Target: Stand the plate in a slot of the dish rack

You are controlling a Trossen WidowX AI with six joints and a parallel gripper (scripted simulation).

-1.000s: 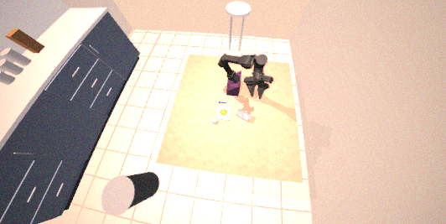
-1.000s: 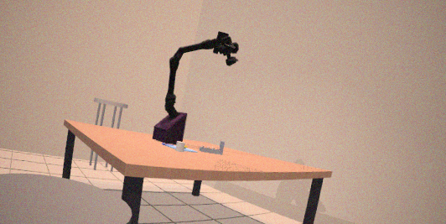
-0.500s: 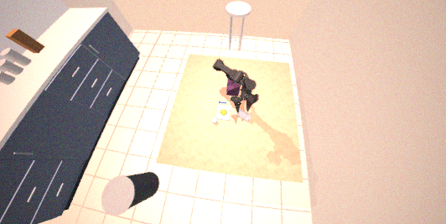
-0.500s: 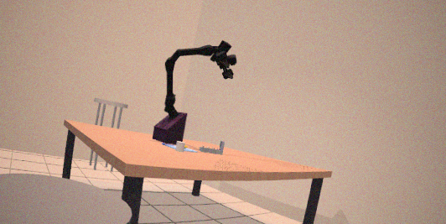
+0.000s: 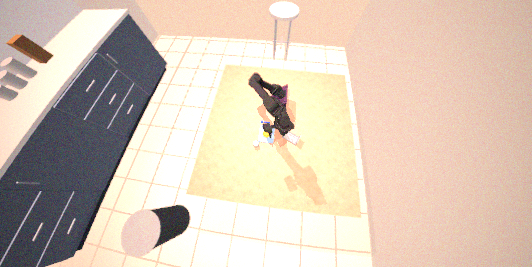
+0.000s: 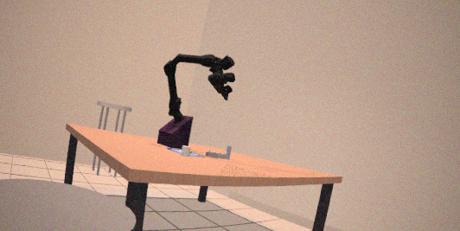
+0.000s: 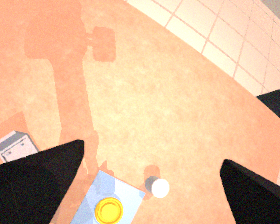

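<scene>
The yellow plate is 320 mm below my gripper tip, 130 mm behind it and 80 mm to the right of it. Round my gripper tip: dish rack 310 mm below, 130 mm to the left, 110 mm behind; blue spoon 330 mm below, 240 mm behind, 100 mm to the right; white cup 310 mm below, 160 mm to the right, 30 mm behind.
</scene>
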